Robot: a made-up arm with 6 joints.
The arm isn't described. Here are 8 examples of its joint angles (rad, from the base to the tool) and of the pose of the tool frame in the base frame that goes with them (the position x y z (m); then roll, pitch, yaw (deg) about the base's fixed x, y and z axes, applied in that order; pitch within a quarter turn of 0, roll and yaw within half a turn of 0).
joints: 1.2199 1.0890 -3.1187 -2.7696 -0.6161 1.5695
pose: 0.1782 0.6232 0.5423 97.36 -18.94 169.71
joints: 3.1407 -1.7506 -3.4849 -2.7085 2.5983 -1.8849
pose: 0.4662 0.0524 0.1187 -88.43 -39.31 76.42
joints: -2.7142 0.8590 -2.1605 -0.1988 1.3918 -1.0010
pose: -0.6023 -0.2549 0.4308 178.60 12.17 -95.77
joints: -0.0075 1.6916 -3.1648 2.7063 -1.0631 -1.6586
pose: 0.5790 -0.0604 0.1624 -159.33 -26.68 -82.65
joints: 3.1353 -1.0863 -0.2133 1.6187 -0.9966 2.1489
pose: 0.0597 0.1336 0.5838 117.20 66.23 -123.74
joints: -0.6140 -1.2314 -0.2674 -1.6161 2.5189 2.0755
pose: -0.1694 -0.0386 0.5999 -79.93 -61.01 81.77
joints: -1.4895 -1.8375 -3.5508 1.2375 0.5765 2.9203
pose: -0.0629 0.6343 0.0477 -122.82 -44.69 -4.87
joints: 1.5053 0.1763 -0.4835 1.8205 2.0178 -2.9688
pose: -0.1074 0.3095 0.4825 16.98 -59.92 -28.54
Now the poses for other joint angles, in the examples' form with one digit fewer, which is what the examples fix.
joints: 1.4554 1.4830 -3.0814 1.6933 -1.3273 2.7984
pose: 0.186 0.550 0.372 96.7 16.3 99.5
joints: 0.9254 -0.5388 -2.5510 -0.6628 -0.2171 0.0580
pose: -0.203 -0.163 1.057 2.4 10.0 -161.2
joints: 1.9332 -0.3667 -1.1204 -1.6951 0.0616 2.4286
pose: -0.174 0.245 0.753 -96.5 -48.1 22.1
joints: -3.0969 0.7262 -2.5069 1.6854 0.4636 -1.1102
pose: -0.659 -0.003 0.726 -61.6 -60.1 94.7
